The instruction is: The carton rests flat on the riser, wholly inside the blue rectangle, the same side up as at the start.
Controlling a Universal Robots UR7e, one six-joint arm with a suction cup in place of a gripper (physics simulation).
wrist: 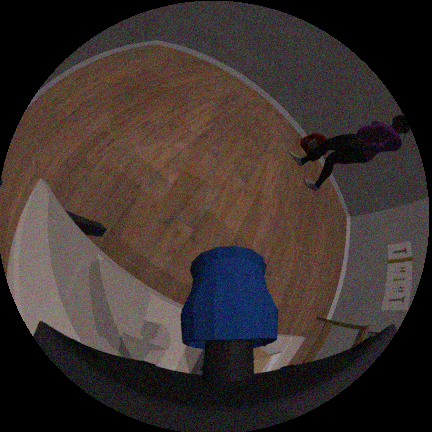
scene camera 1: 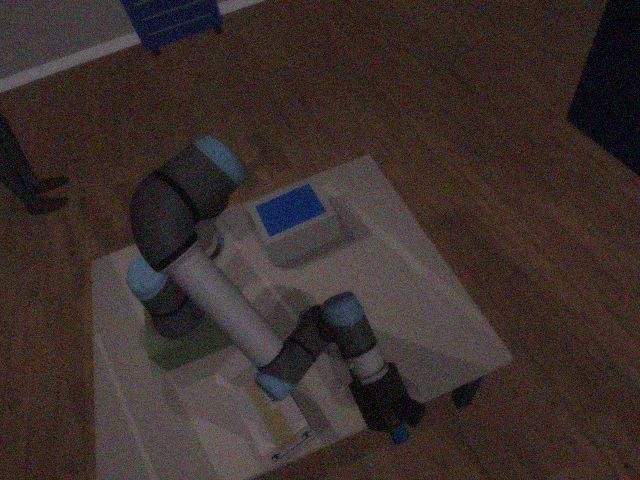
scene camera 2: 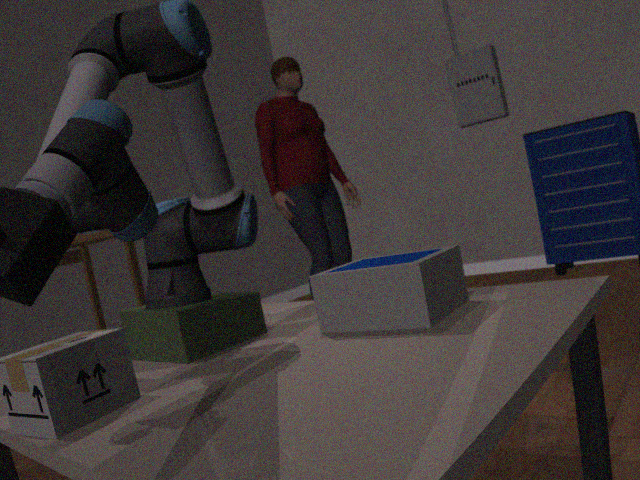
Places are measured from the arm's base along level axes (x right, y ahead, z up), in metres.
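Pixels of known places: hand, tool point: [wrist: 228,273] [scene camera 1: 400,438]; arm's base, link origin: [scene camera 1: 179,315] [scene camera 2: 178,302].
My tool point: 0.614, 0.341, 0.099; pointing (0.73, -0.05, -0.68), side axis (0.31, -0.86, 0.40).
Observation:
For each thing: its middle in the pictures, then the offset to it from my tool point, as dx, dy, dz. Level surfaces: height alone.
- white carton, body centre: [scene camera 2: 68,380] [scene camera 1: 274,415] [wrist: 231,368] -0.230, -0.222, -0.146
- light grey riser, body centre: [scene camera 2: 390,288] [scene camera 1: 293,220] -0.773, +0.109, -0.147
- blue rectangle, body centre: [scene camera 2: 385,260] [scene camera 1: 290,209] -0.773, +0.109, -0.087
- table, surface height: dz -0.207
The white carton [scene camera 1: 297,421] [scene camera 2: 87,384] with tan tape stands upright on the table near one edge, its printed arrows pointing up in scene camera 2. Part of the carton [wrist: 287,346] shows beside the cup in the wrist view. The light grey riser [scene camera 1: 310,241] [scene camera 2: 372,302] stands apart from it, with the blue rectangle [scene camera 1: 290,209] [scene camera 2: 387,259] on its top. My gripper's blue suction cup [scene camera 1: 399,434] [wrist: 228,295] is open, holding nothing; in scene camera 1 it appears past the table edge, to the right of the carton. The cup does not show in scene camera 2.
The arm base stands on a green block [scene camera 1: 193,346] [scene camera 2: 222,325] on the table [scene camera 1: 429,320] [scene camera 2: 351,403], between carton and riser in scene camera 2. A person in red [scene camera 2: 294,144] stands behind the table. A blue cabinet [scene camera 1: 175,20] [scene camera 2: 584,191] is by the wall. Another person [wrist: 377,137] shows in the wrist view.

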